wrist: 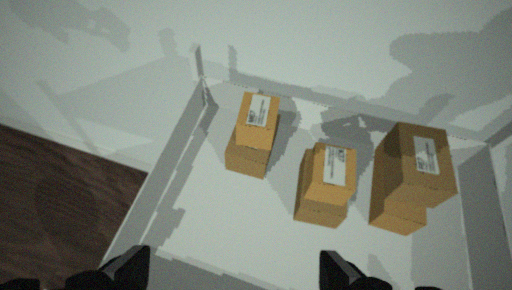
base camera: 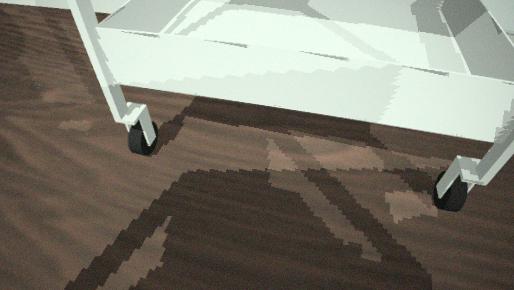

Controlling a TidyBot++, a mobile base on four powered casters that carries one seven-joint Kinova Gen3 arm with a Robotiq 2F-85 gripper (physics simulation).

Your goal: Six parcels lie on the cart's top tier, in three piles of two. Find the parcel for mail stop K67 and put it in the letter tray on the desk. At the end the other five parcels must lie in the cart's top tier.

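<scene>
In the wrist view three piles of two brown parcels stand in the cart's top tier [wrist: 200, 225]. The left pile has a top parcel [wrist: 254, 137] over a lower parcel [wrist: 244, 162]. The middle pile has a top parcel [wrist: 327, 192] over a lower parcel [wrist: 319, 214]. The right pile has a larger top parcel [wrist: 430, 187] over a lower parcel [wrist: 402, 217]. Each top parcel bears a white label; the print is too blurred to read surely. The lower parcels' labels are hidden. My gripper [wrist: 235, 267] is open and empty, above the tier's near side. The letter tray does not show.
The cart [base camera: 200, 65] stands close in front of the base, with a left caster [base camera: 142, 137] and a right caster [base camera: 451, 192] on the wooden floor [base camera: 60, 200] [wrist: 55, 200]. Raised walls edge the top tier. A pale wall [wrist: 300, 30] stands behind the cart.
</scene>
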